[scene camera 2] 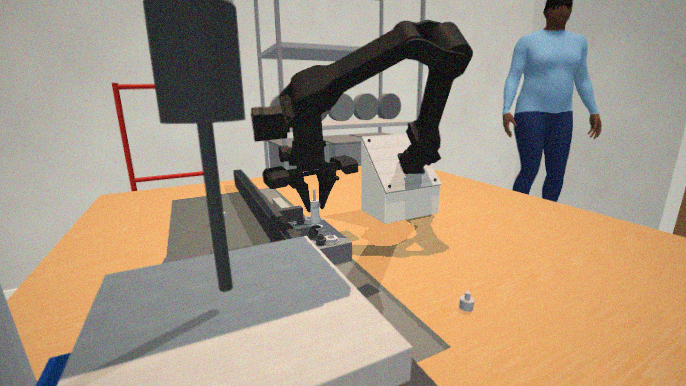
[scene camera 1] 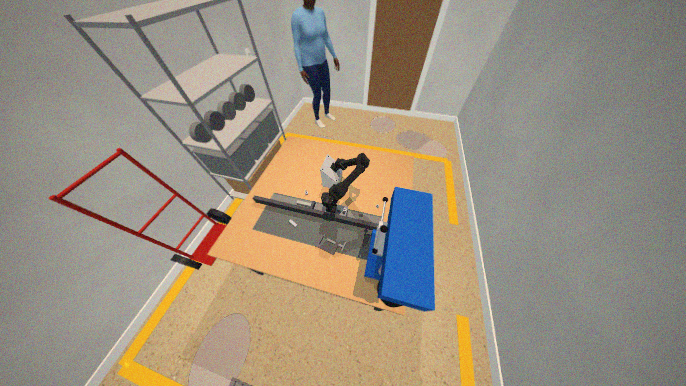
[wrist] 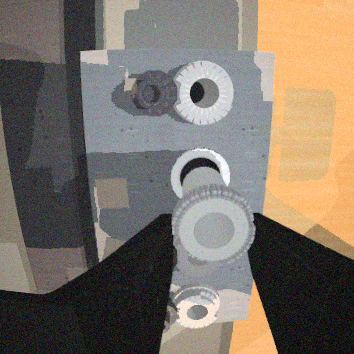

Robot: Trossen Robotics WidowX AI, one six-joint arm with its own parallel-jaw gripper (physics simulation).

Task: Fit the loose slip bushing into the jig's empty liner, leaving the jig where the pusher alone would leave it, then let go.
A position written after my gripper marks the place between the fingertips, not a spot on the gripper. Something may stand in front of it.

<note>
I see my gripper (scene camera 2: 315,210), a slip bushing (wrist: 213,221), a long dark rail (wrist: 52,197) and a jig (scene camera 2: 341,252).
My gripper also shows in the wrist view (wrist: 209,224). The jig also shows in the wrist view (wrist: 136,163). Scene camera 1 does not show the slip bushing, which is hidden by my gripper.
</note>
